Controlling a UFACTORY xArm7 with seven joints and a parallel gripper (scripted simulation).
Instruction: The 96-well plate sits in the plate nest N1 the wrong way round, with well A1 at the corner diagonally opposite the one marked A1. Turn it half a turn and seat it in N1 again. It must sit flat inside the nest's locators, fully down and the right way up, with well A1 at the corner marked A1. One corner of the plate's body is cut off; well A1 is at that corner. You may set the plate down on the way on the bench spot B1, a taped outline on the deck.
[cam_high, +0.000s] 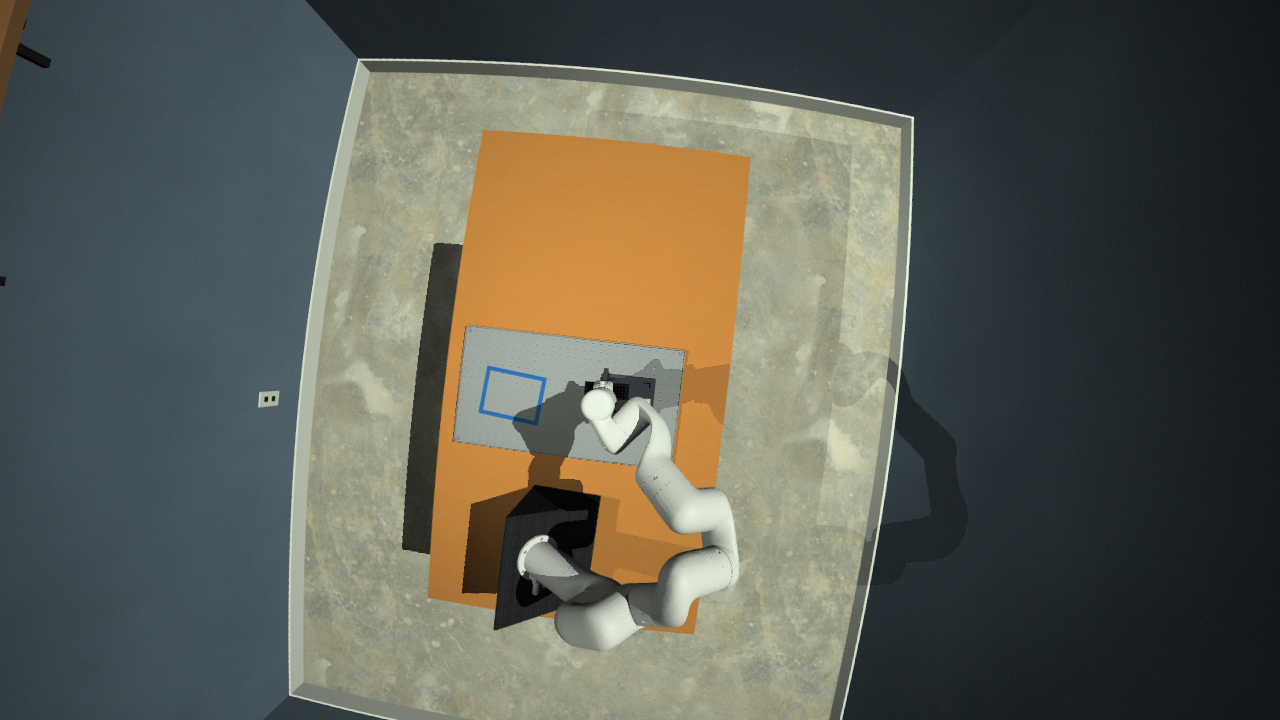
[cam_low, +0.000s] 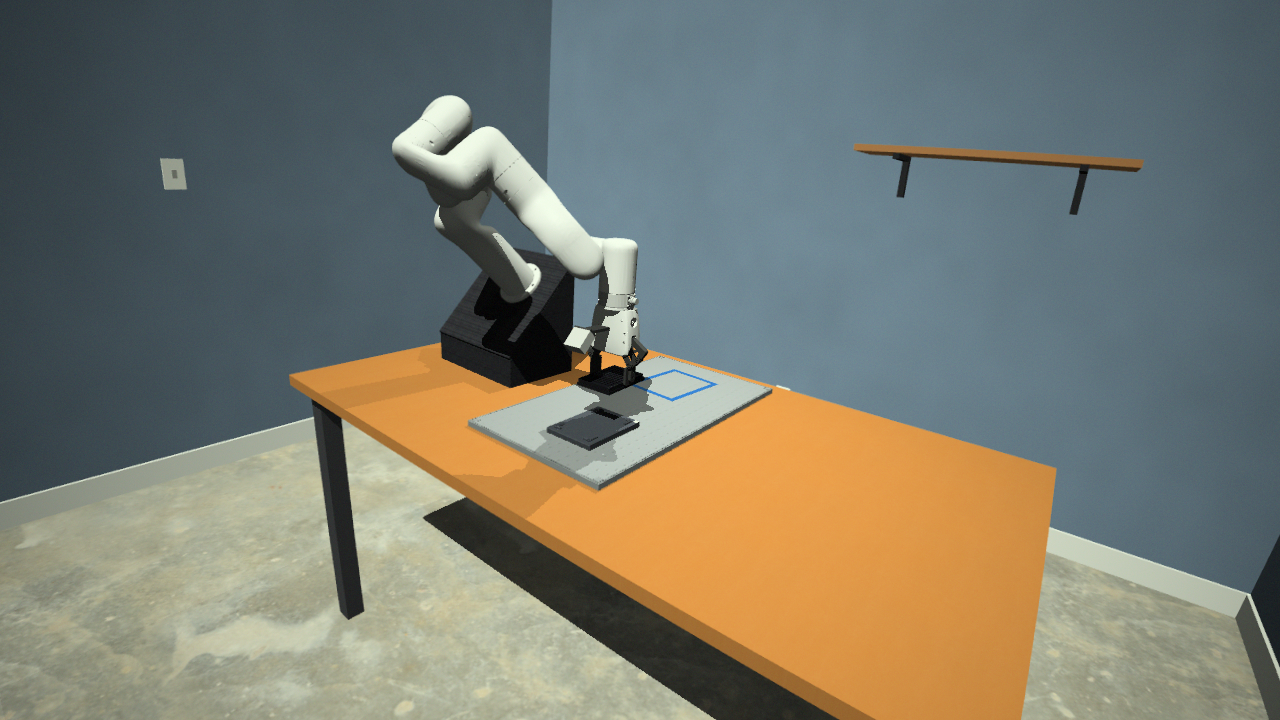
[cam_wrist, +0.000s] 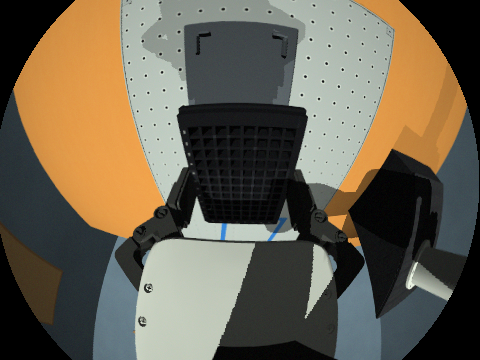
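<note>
My hand is 10 mm short of the dark plate nest N1, 60 mm to the left of it and 100 mm above it. From my hand the other things lie so: black 96-well plate (10 mm below); white A1 mark (60 mm ahead, 20 mm to the left, 100 mm below).
</note>
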